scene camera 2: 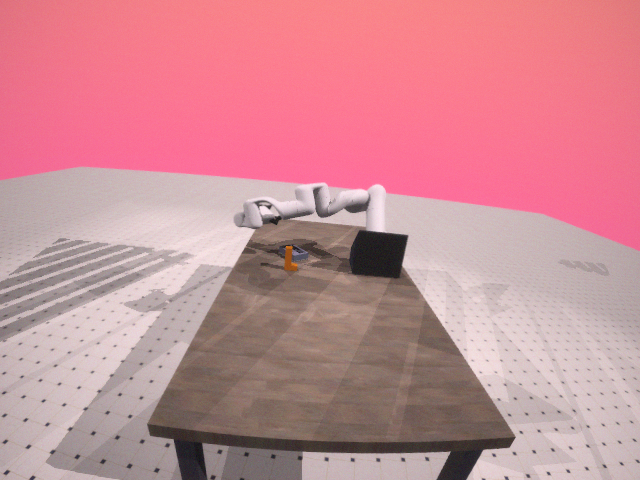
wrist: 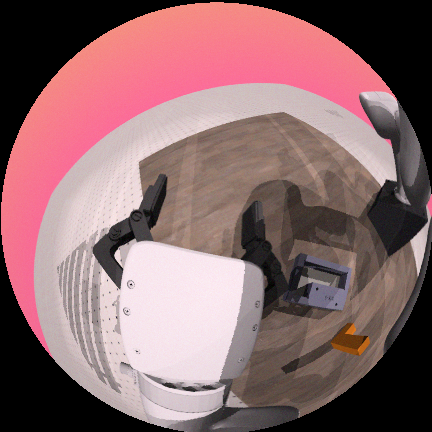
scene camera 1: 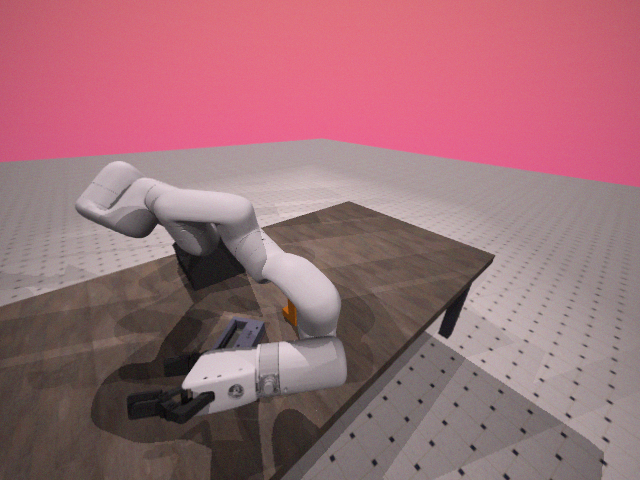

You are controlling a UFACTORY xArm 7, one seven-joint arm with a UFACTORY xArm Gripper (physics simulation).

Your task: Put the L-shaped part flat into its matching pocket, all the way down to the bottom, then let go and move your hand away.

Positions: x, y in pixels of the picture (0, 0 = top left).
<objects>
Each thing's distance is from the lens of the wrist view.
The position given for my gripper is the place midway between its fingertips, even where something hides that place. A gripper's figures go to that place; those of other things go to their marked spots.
my gripper point(wrist: 208, 195): 0.15 m
orange L-shaped part point(wrist: 345, 340): 0.35 m
grey pocket block point(wrist: 316, 282): 0.33 m
</objects>
